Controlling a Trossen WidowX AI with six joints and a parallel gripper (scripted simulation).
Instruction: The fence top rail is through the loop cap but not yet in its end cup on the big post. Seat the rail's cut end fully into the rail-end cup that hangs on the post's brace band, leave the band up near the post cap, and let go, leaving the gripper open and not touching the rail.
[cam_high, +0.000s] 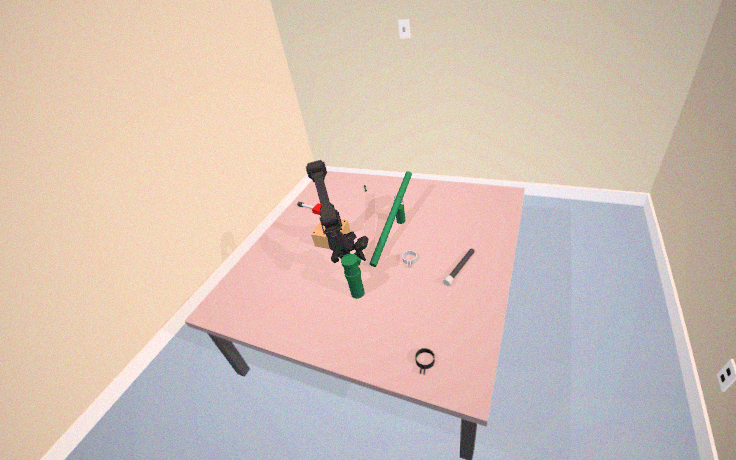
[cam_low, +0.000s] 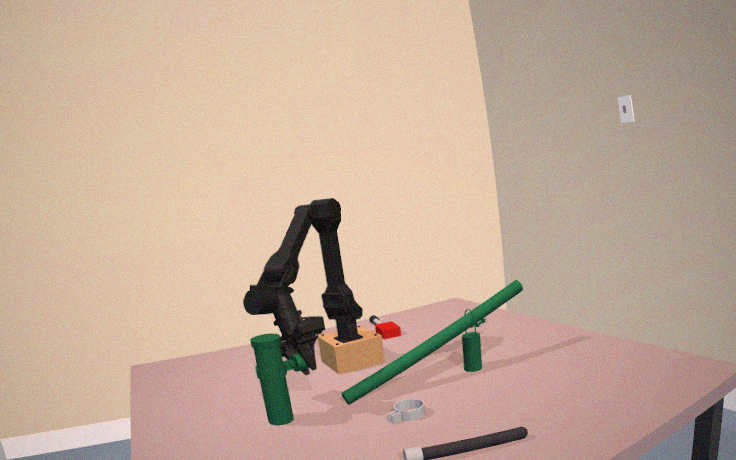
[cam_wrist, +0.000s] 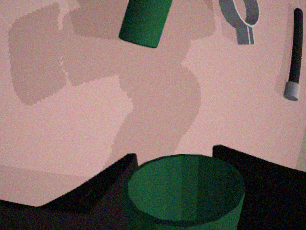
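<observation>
Right now the grey band is 170 mm ahead of my gripper tip, 140 mm to the left of it and 90 mm below it. The rest, counted from my gripper tip: rail-end cup: 30 mm to the right, 30 mm above, 10 mm behind; red tool: 490 mm behind, 470 mm to the left, 80 mm below; short green post: 420 mm to the left, 60 mm ahead, 10 mm above.
</observation>
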